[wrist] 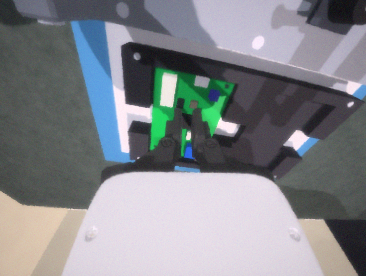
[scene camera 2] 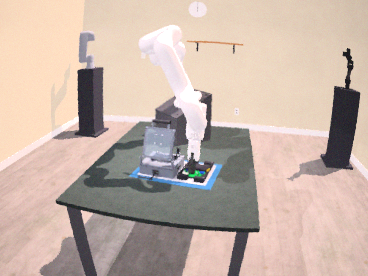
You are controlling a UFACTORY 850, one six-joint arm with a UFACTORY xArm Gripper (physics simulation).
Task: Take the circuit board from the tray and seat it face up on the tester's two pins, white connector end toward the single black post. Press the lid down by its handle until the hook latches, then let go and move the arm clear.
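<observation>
The green circuit board (scene camera 2: 194, 173) (wrist: 187, 88) lies face up in the black tray (scene camera 2: 208, 164) (wrist: 136, 82). Its white connector (wrist: 169, 90) is at the left in the wrist view. My gripper (scene camera 2: 191, 164) (wrist: 186, 120) is down over the middle of the board, with its fingers shut and nothing between them. The grey tester (scene camera 2: 161, 170) (wrist: 250, 27) stands just left of the tray. Its clear lid (scene camera 2: 159, 143) is raised upright, with the black handle (scene camera 2: 161, 121) on top. A black post (scene camera 2: 178, 150) stands at the tester's right rear.
Tester and tray sit on a white plate on a blue mat (scene camera 2: 213, 181) (wrist: 91, 82) on the dark green table (scene camera 2: 155, 202). The arm's dark base block (scene camera 2: 169, 112) stands behind the tester. A dark pedestal (scene camera 2: 90, 101) stands on the floor at the far left.
</observation>
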